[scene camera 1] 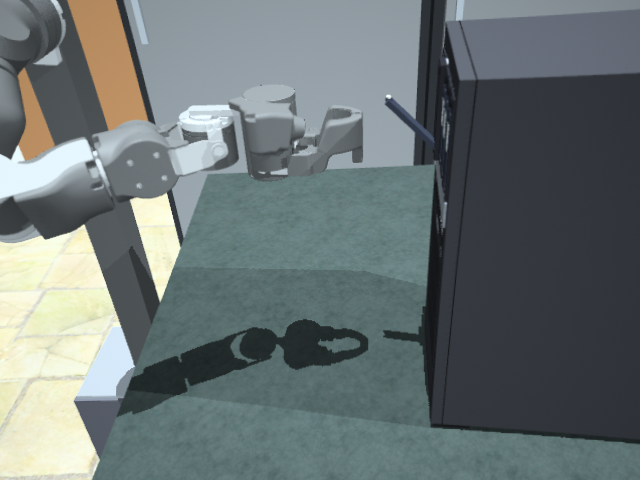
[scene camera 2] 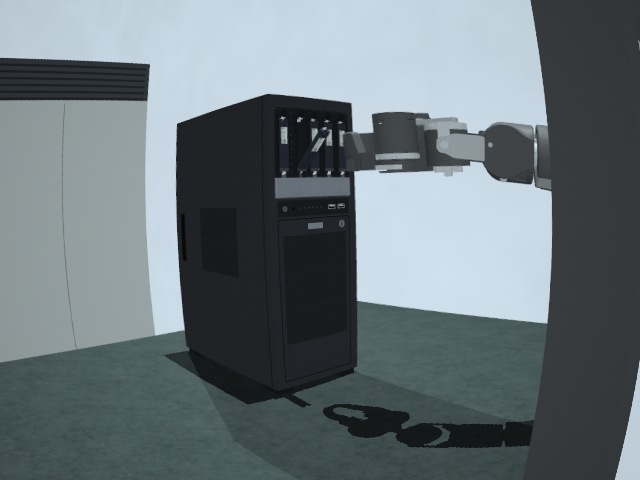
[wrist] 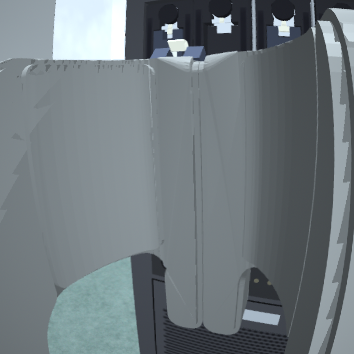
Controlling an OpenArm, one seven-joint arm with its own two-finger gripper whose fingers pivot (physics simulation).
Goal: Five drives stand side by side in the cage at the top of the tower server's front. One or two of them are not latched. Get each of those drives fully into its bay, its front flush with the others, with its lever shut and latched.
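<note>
The tower server [scene camera 1: 542,248] [scene camera 2: 227,180] [wrist: 142,305] stands upright with five drives in its top cage. The second drive from the left has its dark blue lever [scene camera 1: 410,121] [scene camera 2: 313,149] swung out, pivoting at the bottom and slanting up and outward. The lever's pale tip [wrist: 177,47] shows just above the fingers in the wrist view. The other four levers, such as the leftmost [scene camera 2: 283,147], look upright and shut. Whether the second drive's body is flush cannot be told. My gripper [scene camera 1: 357,147] [wrist: 217,198] is shut and empty, in front of the cage, a little short of the lever and apart from it.
A silver strip [scene camera 2: 312,187] crosses the tower below the cage. The tower stands on a green table top [scene camera 1: 310,222] [scene camera 2: 103,408]. A dark post [scene camera 2: 584,232] fills the right of scene camera 2's view. A pale cabinet [scene camera 2: 108,206] stands at the left.
</note>
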